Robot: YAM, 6 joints.
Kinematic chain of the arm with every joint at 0, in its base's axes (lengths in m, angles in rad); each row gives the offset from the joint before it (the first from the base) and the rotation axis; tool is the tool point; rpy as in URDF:
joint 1: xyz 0 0 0.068 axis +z
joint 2: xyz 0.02 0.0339 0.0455 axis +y
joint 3: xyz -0.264 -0.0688 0 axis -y
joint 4: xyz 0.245 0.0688 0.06 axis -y
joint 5: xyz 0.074 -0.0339 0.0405 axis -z
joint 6: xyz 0.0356 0 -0.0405 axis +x
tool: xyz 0 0 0 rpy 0 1.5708 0
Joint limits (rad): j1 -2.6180..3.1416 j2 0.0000..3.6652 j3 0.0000..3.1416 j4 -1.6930..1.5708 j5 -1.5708..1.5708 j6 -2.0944..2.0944
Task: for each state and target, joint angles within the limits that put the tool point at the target. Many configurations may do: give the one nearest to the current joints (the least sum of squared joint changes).
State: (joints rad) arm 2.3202 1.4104 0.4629 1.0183 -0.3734 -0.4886
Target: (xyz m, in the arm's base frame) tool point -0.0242 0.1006 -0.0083
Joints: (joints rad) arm 1.7550 2.0969 0.0096 0.6967 -0.1513 -0.4886
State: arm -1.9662 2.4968 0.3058 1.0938 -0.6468 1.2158
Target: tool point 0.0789 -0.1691 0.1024
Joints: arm -1.2761 1.7327 0.0270 1.4914 -0.8351 1.2158
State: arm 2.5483 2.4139 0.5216 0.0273 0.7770 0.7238
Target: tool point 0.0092 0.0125 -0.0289
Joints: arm 2.5056 2.7828 0.1975 -0.0135 0.4511 0.7238
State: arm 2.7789 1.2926 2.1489 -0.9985 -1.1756 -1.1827
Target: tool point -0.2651 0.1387 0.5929
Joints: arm 2.5568 1.7346 2.4615 -0.6040 -1.0388 -1.1827
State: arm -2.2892 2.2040 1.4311 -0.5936 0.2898 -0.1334
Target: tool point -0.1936 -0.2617 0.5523
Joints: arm -2.1780 1.5927 2.0586 -0.3624 0.2750 -0.1334
